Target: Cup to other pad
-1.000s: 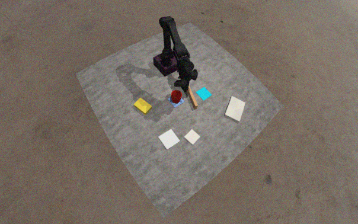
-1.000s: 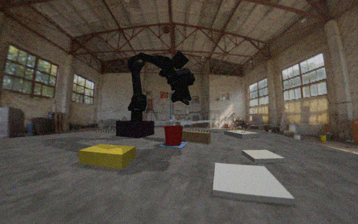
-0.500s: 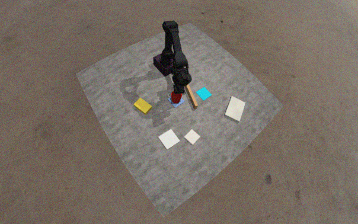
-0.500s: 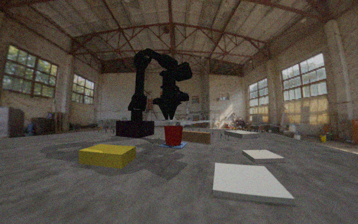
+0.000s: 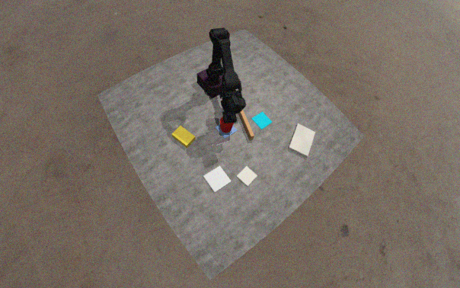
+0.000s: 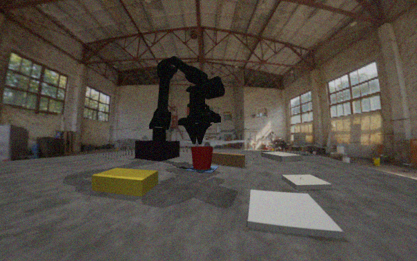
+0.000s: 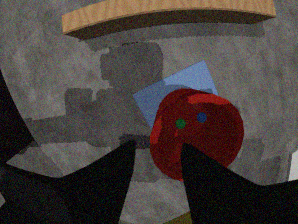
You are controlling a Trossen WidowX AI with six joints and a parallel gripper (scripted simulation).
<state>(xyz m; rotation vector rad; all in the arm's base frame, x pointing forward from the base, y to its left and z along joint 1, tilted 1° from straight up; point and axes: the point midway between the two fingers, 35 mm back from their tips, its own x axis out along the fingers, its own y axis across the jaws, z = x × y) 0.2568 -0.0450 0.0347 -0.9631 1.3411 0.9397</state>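
Now: gripper tip 40 mm above the red cup, 30 mm short of it and 10 mm to the left of it. The rest, counted from my gripper tip: wooden bar: 100 mm to the left, 70 mm below, 50 mm ahead; light blue pad: 90 mm below, 30 mm ahead, 10 mm to the right; cyan pad: 210 mm to the left, 90 mm below, 60 mm ahead.
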